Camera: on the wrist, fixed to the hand. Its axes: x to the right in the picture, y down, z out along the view.
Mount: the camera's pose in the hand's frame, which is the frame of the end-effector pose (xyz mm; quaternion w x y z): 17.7 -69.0 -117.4 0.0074 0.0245 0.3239 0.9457
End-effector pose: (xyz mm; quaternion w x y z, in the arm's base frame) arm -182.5 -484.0 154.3 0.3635 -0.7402 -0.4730 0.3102
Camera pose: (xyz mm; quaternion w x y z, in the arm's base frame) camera -114.6 -476.4 273.4 0.1193 0.5444 -0.8219 -0.1179
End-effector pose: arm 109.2 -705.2 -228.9 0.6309 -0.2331 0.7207 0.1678
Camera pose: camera 47.7 -827.9 -225.5 0.3818 -0.6410 -0.4343 -0.5048
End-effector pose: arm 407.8 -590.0 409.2 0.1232 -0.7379 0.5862 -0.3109
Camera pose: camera 393.5 -565.7 543.6 0.1231 0.6527 0.7345 -0.1392
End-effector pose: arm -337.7 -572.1 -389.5 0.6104 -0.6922 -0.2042 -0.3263
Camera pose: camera -396.0 -677.2 -323.1 0.3962 -0.0776 0.8429 0.3557
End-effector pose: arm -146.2 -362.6 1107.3 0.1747 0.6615 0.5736 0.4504
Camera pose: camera -282.3 -360.5 1125.3 0.6267 -0.4058 0.5537 -0.3688
